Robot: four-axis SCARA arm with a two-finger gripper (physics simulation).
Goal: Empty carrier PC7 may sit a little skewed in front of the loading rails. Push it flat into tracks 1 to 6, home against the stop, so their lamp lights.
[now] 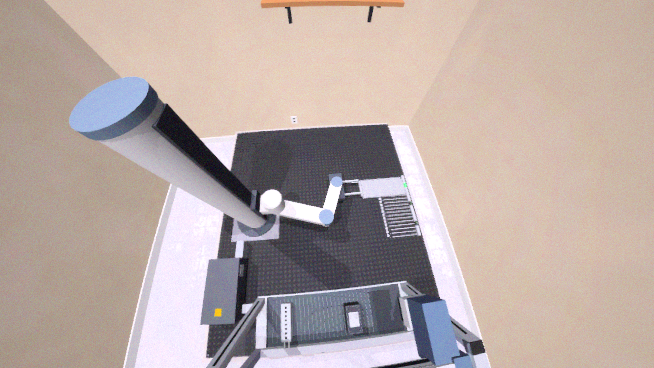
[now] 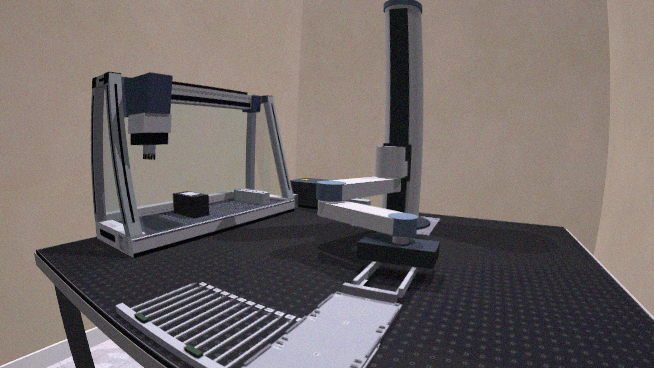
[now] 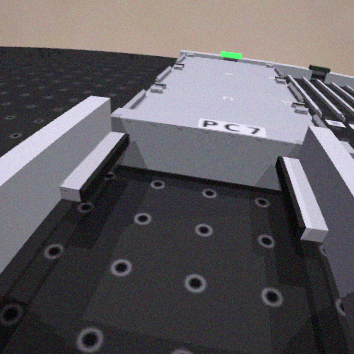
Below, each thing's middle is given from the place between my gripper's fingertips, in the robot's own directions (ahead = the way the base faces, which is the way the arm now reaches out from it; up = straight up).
Labels:
Now: hand 160 mm short of the empty carrier PC7 [image 1: 371, 188], 10 mm to the left of it and 10 mm above it. From my hand the other things lie so: grey box [image 1: 222, 286] 810 mm behind, 540 mm to the right, 30 mm above.

